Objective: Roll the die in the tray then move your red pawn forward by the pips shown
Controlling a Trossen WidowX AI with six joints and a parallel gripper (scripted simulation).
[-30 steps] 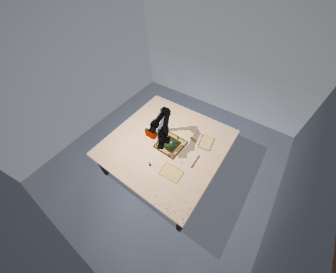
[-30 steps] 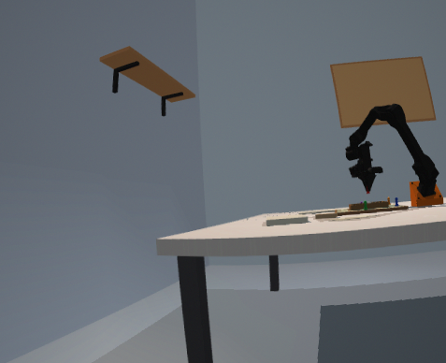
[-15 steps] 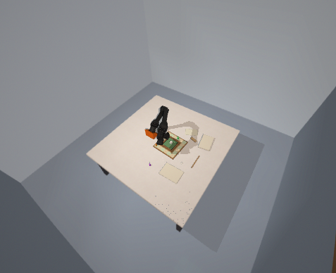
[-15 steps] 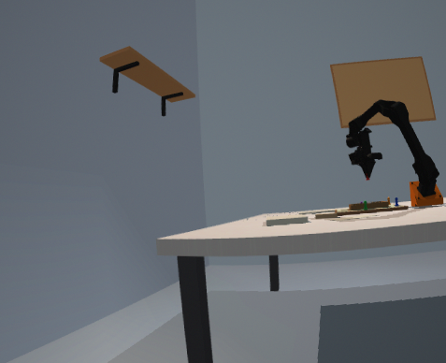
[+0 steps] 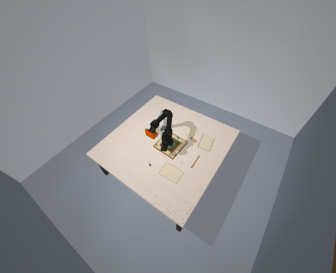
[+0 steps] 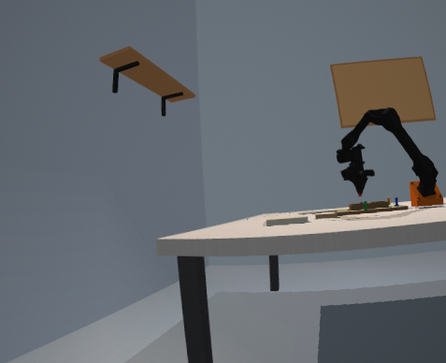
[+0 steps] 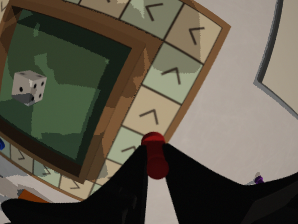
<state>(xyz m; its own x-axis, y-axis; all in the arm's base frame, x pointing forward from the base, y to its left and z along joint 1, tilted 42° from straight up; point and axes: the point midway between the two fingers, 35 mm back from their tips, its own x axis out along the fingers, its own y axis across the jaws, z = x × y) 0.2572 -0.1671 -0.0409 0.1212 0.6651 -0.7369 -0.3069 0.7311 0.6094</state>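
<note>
The green tray is 11 cm to the left of my gripper tip and 7 cm below it. Round my gripper tip: red pawn: 1 cm above; then white die: 13 cm to the left, 5 cm below; then blue pawn: 10 cm behind, 20 cm to the left, 4 cm below.
</note>
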